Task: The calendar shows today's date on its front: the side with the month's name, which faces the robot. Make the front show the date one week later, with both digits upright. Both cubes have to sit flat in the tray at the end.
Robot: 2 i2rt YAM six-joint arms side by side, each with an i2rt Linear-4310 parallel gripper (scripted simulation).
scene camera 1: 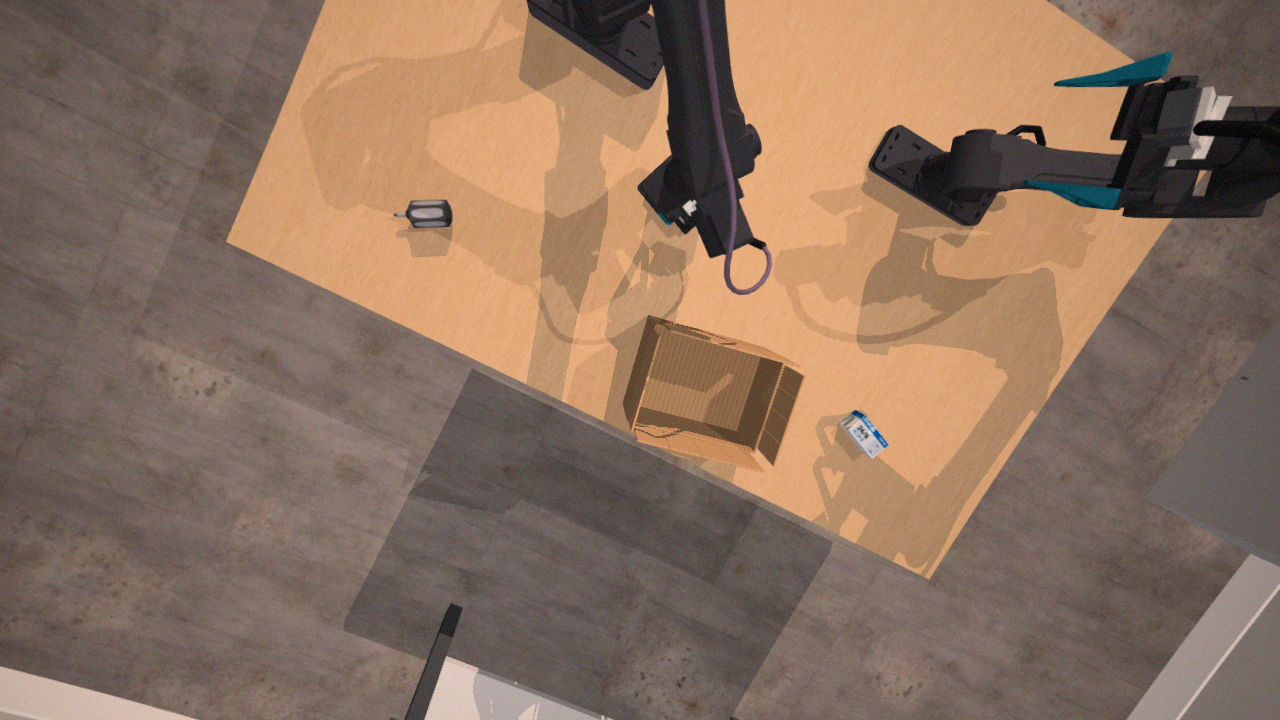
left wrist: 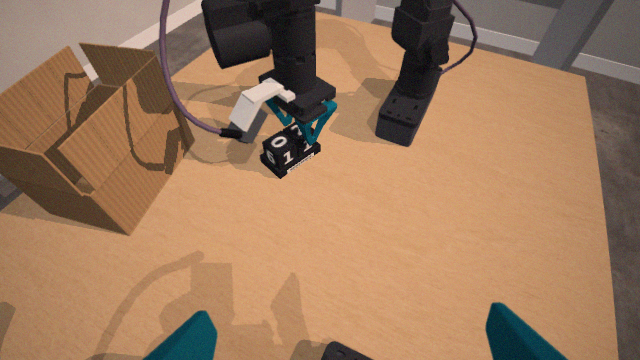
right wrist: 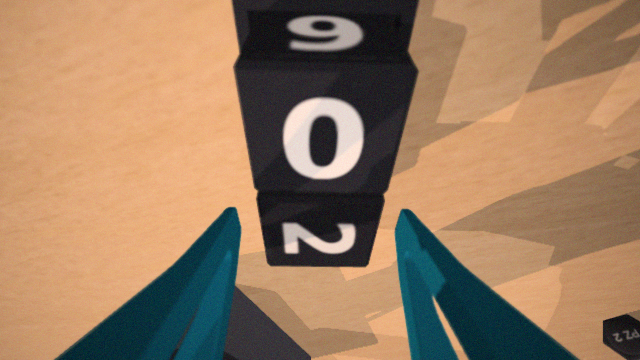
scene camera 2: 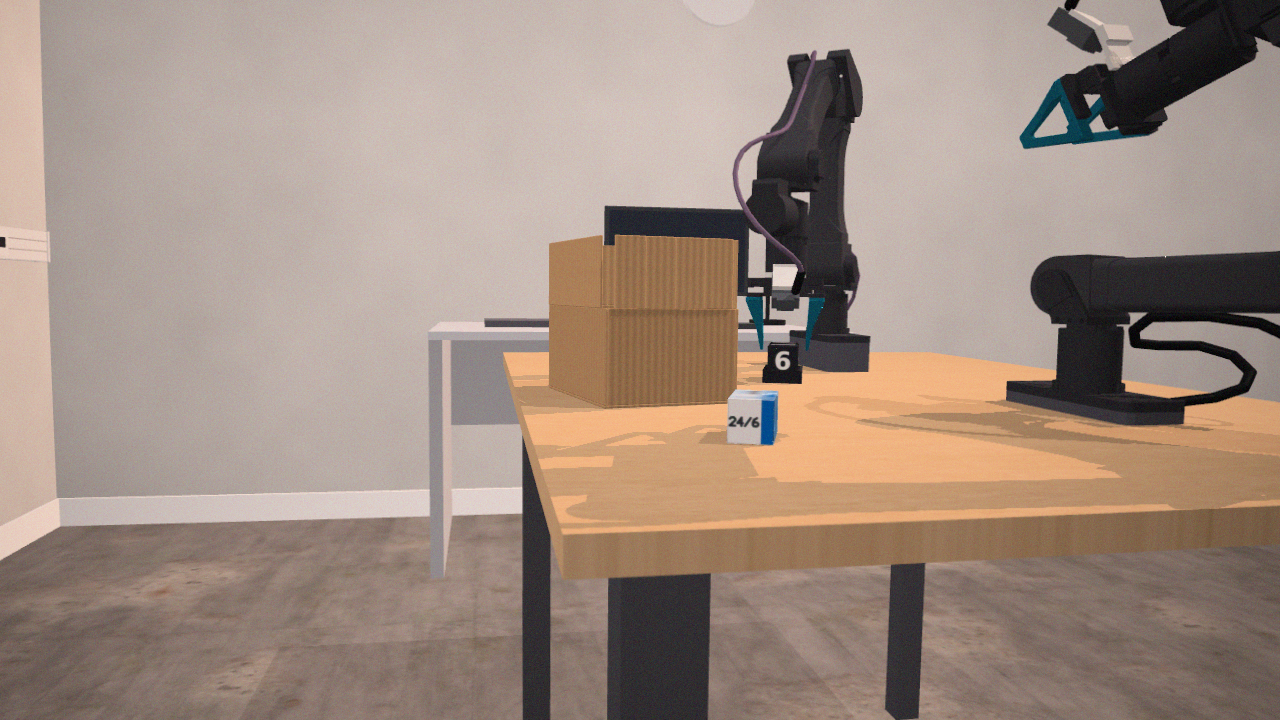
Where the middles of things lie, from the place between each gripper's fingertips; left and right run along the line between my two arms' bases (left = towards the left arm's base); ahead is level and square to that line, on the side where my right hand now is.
Labels:
I see the staples box point(scene camera 2: 752, 416) 250 mm ahead of my right hand point(scene camera 1: 673, 185), 450 mm to the left of it and 30 mm below it.
The staples box is 41 cm ahead of my left hand point(scene camera 1: 1039, 134), 12 cm to the left of it and 27 cm below it.

